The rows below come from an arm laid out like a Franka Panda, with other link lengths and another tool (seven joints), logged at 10 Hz.
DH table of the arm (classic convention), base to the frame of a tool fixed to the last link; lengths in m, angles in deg. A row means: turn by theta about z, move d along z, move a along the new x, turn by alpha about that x. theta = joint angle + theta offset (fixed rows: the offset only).
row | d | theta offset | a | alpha
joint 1 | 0.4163 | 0.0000 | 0.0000 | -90.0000
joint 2 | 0.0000 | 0.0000 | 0.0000 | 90.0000
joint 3 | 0.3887 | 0.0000 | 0.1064 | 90.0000
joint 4 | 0.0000 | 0.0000 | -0.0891 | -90.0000
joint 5 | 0.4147 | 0.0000 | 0.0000 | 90.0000
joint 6 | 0.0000 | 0.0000 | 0.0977 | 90.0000
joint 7 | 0.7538 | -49.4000 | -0.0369 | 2.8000
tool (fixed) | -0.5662 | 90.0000 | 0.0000 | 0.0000
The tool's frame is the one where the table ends.
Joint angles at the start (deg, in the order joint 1, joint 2, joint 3, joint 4, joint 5, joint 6, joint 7):
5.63, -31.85, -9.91, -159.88, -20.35, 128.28, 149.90
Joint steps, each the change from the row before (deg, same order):
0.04, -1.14, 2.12, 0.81, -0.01, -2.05, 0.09
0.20, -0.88, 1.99, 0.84, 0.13, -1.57, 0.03
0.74, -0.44, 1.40, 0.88, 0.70, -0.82, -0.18
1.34, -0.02, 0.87, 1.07, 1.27, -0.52, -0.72
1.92, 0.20, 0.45, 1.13, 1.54, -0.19, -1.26
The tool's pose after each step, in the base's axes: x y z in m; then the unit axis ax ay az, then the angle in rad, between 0 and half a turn. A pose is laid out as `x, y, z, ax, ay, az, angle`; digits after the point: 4 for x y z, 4 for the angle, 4 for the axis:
0.3385, -0.0045, 0.4324, -0.0078, 0.9944, -0.1053, 3.0689
0.3385, 0.0052, 0.4430, -0.0196, 0.9931, -0.1154, 3.0609
0.3405, 0.0171, 0.4522, -0.0318, 0.9925, -0.1177, 3.0487
0.3437, 0.0316, 0.4608, -0.0477, 0.9925, -0.1128, 3.0377
0.3472, 0.0484, 0.4692, -0.0698, 0.9922, -0.1031, 3.0256

